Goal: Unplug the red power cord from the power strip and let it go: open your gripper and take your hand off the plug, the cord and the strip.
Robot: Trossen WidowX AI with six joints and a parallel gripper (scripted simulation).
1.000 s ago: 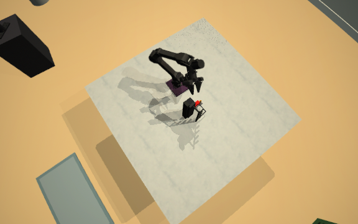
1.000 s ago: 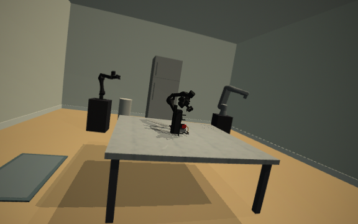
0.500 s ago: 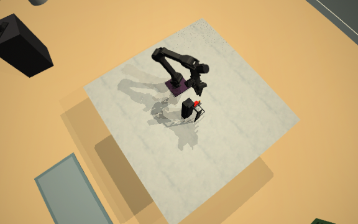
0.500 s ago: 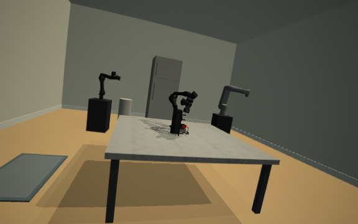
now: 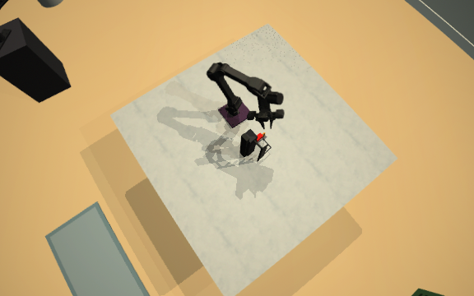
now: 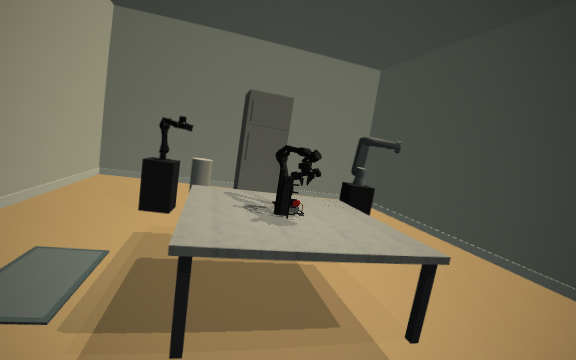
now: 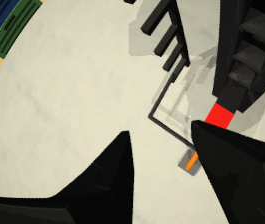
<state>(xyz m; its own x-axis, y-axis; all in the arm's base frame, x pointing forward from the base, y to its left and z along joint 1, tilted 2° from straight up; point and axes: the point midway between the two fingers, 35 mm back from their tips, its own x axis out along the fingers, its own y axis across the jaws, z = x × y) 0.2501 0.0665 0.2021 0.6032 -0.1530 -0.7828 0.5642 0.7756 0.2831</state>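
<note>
My gripper tip is now 1 cm past the red plug, 5 cm to the left of it and 11 cm above it. Also, from my gripper tip: grey square: 2 cm behind, 2 cm to the left, 19 cm below.
</note>
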